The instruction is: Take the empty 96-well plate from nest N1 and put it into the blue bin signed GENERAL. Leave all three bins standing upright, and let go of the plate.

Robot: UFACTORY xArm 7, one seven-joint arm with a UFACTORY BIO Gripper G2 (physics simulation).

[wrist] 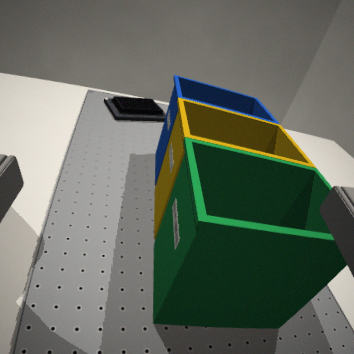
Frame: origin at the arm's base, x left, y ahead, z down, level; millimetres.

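Seen in the pictures: hand, its tool point: [180, 218].
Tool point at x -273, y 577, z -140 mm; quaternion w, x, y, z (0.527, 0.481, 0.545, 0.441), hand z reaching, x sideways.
A point is followed by its place in that frame.
A black 96-well plate [138, 105] @[x 365, y 518, z 68 mm] lies flat on a dark nest [140, 118] @[x 325, y 533, z 87 mm] at the far end of the perforated board, left of the bins. The blue bin [215, 98] @[x 178, y 675, z -63 mm] stands upright, farthest of the three in the row. The visible part of its inside shows no plate; its floor is hidden. The sign on its side is too small to read. My gripper [172, 200] @[x -273, y 577, z -140 mm] is wide open with nothing between its fingers, which show at the left and right edges of the wrist view, near the green bin and far from the plate.
A yellow bin [227, 128] @[x 47, y 682, z -58 mm] stands upright in the middle of the row, and a green bin [240, 275] @[x -203, y 672, z -18 mm] stands upright nearest to me. The grey perforated board [95, 200] @[x -21, y 500, z 94 mm] runs under the bins and the nest, on a white table [37, 115] @[x 243, y 288, z 107 mm]. Walls rise behind.
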